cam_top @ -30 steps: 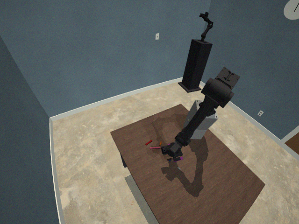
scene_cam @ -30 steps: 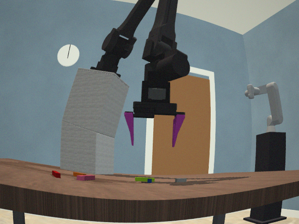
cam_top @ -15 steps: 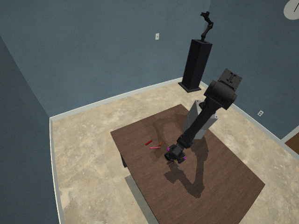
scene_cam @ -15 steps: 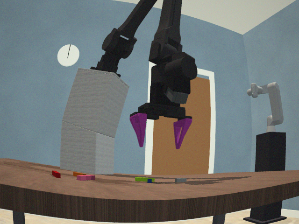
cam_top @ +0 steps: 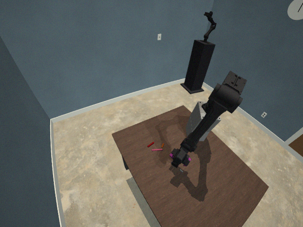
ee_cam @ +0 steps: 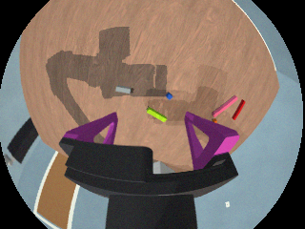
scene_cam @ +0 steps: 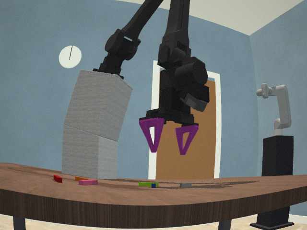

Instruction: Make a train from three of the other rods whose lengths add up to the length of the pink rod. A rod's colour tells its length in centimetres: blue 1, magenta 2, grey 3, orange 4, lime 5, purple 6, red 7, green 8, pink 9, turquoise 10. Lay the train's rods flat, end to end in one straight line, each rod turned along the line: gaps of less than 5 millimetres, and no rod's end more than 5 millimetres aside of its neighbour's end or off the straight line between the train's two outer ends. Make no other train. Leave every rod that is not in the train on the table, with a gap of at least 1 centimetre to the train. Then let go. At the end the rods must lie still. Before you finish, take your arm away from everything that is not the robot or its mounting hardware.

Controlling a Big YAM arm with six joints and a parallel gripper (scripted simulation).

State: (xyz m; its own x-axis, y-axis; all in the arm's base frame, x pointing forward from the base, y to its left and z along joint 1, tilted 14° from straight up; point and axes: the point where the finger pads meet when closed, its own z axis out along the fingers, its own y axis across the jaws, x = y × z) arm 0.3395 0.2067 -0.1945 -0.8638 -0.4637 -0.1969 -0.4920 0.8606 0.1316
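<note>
Right now the grey rod is 9 cm below my hand, 5 cm to the left of it and 2 cm behind it. From my hand the other things lie so: lime rod: 9 cm below, 4 cm to the right, 4 cm behind; then blue rod: 9 cm below, 4 cm to the right, 1 cm ahead; then pink rod: 19 cm to the right, 9 cm below, 8 cm ahead.
</note>
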